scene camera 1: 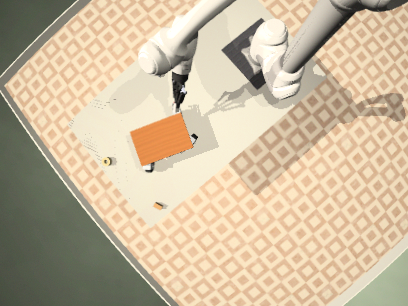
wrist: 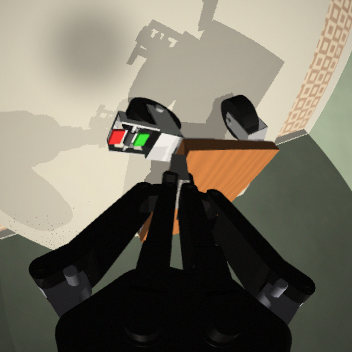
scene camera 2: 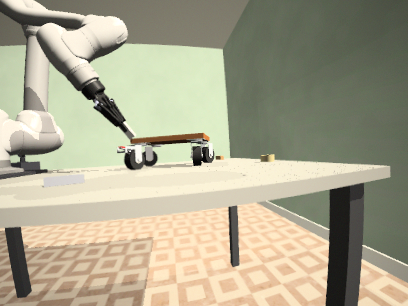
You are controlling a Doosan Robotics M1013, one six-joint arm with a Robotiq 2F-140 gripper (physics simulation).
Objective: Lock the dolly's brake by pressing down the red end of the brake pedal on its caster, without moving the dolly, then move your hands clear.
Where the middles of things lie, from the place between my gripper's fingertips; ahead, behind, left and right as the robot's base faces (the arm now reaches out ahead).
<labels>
Right now my hand is 140 mm short of the dolly [scene camera 1: 169, 136], 90 mm to the right of it and 70 mm above it.
</labels>
